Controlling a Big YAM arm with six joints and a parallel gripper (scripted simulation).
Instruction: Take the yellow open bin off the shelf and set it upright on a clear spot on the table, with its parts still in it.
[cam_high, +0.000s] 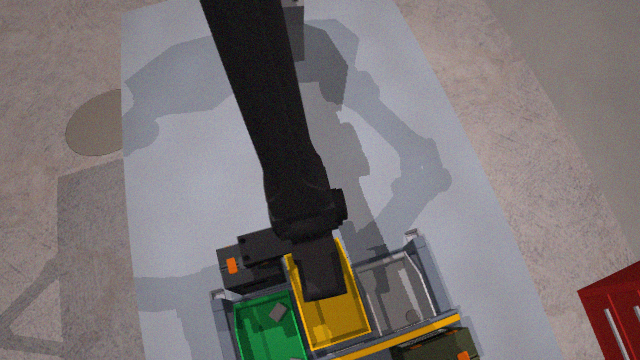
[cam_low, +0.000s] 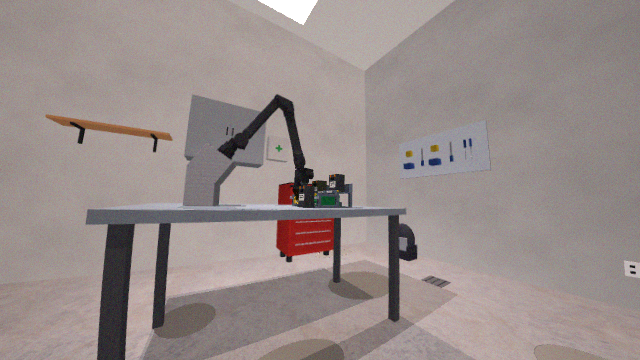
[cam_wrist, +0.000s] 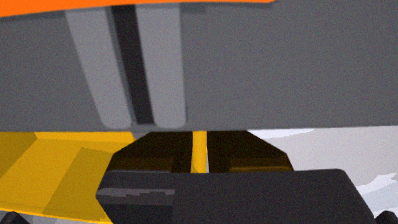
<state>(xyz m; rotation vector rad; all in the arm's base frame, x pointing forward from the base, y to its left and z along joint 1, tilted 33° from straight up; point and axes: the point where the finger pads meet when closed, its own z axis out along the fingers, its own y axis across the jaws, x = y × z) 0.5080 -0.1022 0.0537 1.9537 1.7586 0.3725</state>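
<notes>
My hand is 8 cm short of the yellow bin, 1 cm to the left of it and 1 cm below it. Also, from my hand: green bin (13 cm to the right, 12 cm ahead); grey bin (16 cm ahead, 9 cm to the left).
</notes>
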